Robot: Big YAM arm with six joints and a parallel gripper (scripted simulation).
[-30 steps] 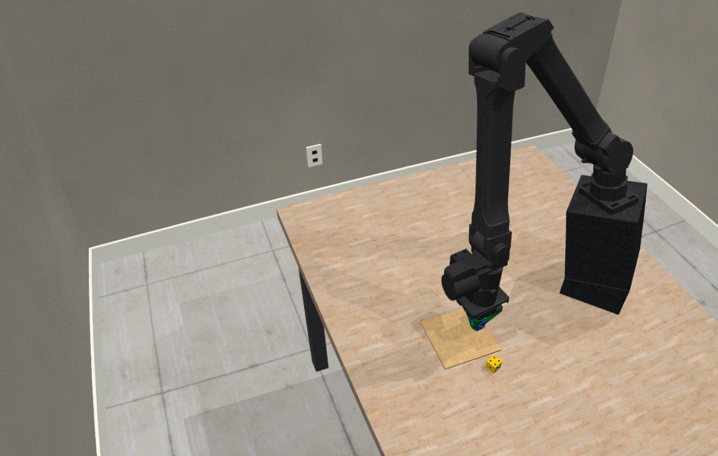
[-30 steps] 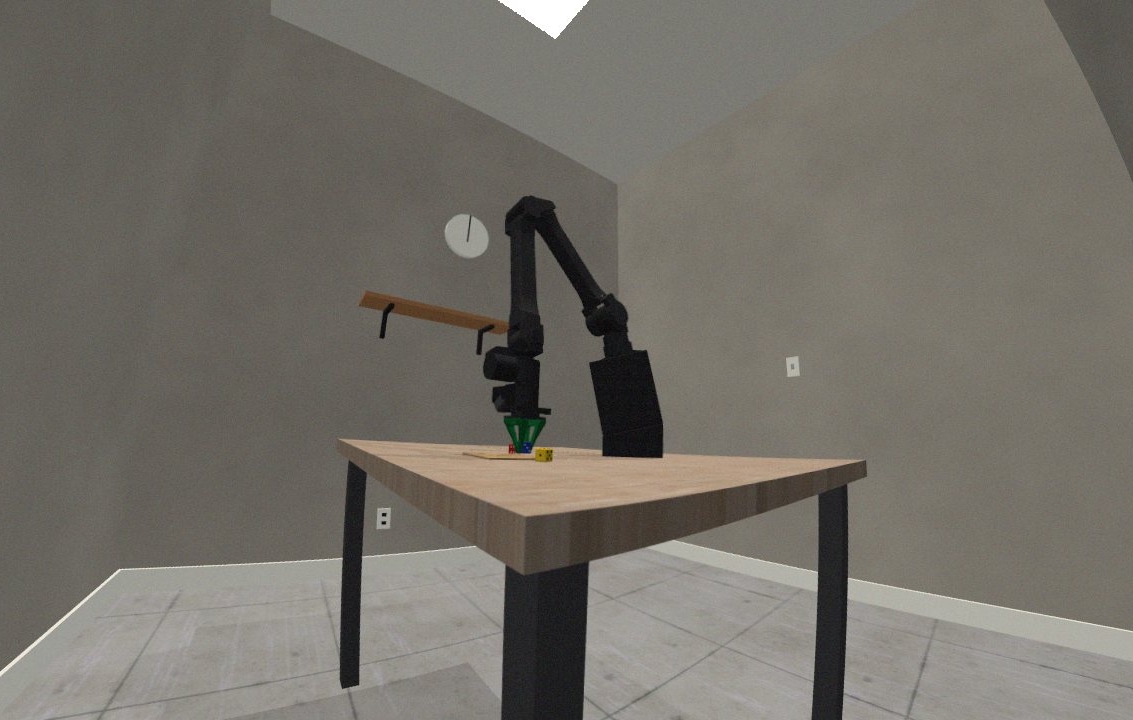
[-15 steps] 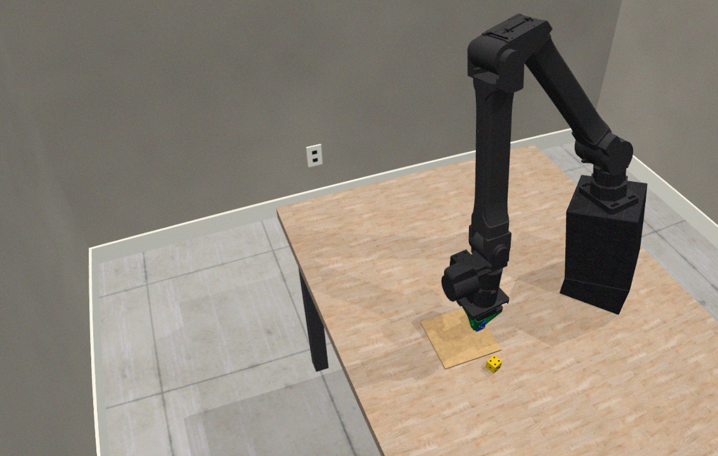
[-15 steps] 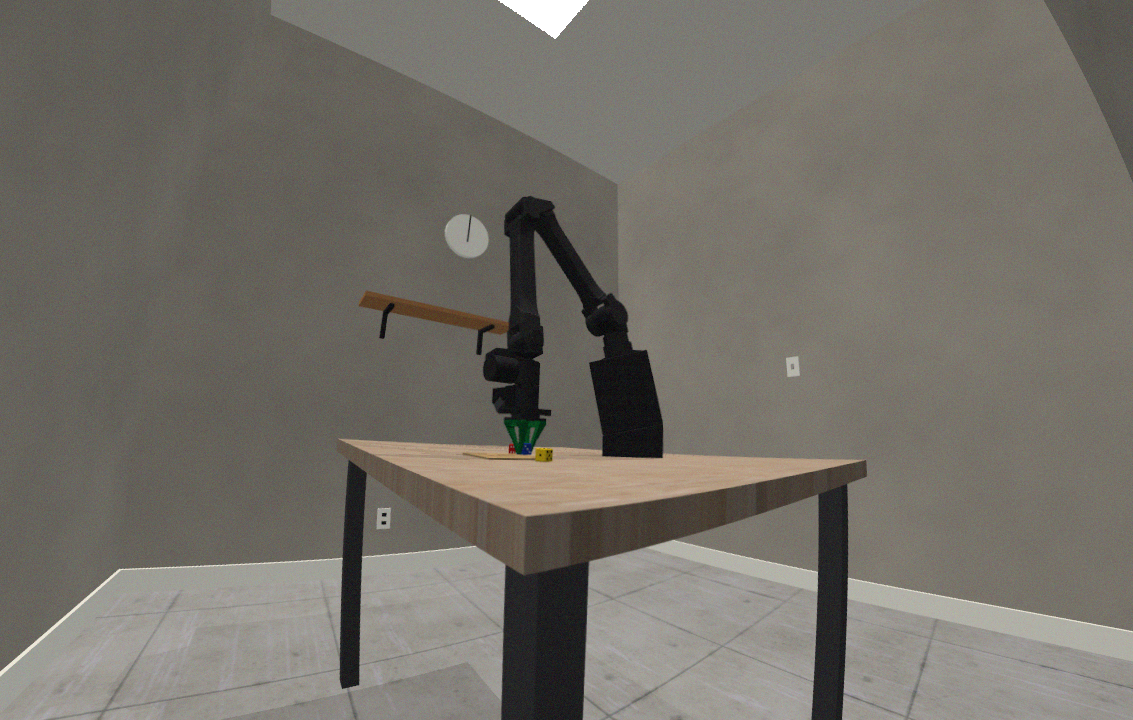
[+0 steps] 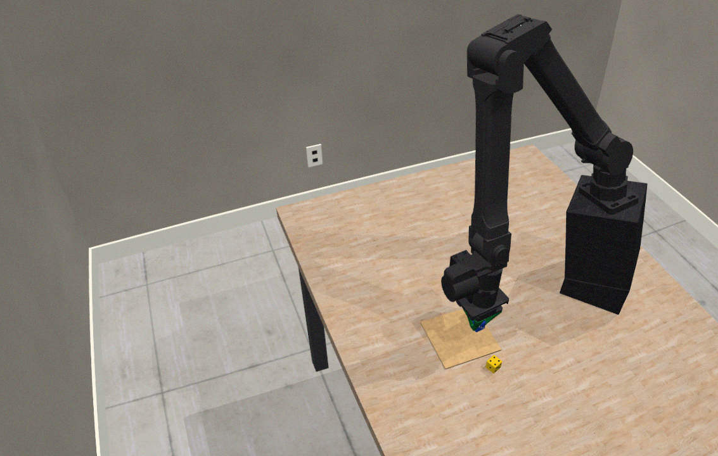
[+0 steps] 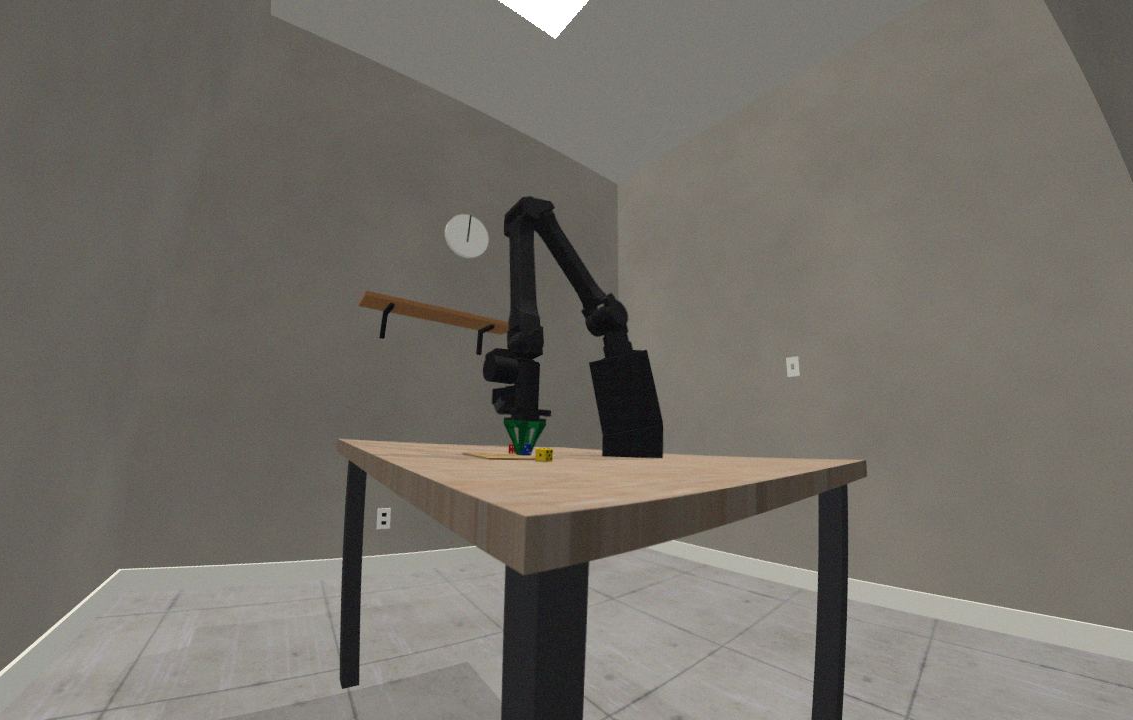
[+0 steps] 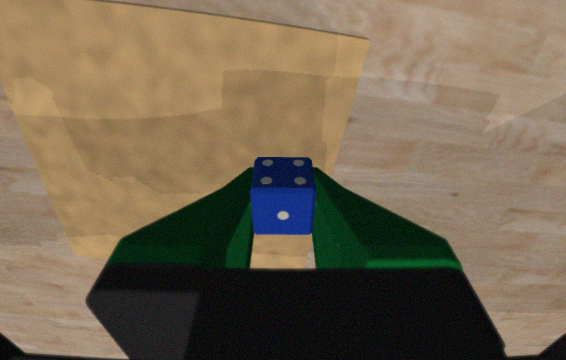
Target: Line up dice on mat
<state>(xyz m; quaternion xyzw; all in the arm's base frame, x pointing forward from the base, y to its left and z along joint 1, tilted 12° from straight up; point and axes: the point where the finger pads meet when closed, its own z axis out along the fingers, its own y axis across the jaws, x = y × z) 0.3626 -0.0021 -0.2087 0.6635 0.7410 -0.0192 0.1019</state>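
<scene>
Right now my hand is right at the blue die. Round my hand: red die 30 mm behind, 100 mm to the right; then tan mat 50 mm ahead, 10 mm to the left, 10 mm below; then yellow die 20 mm ahead, 110 mm to the left.
</scene>
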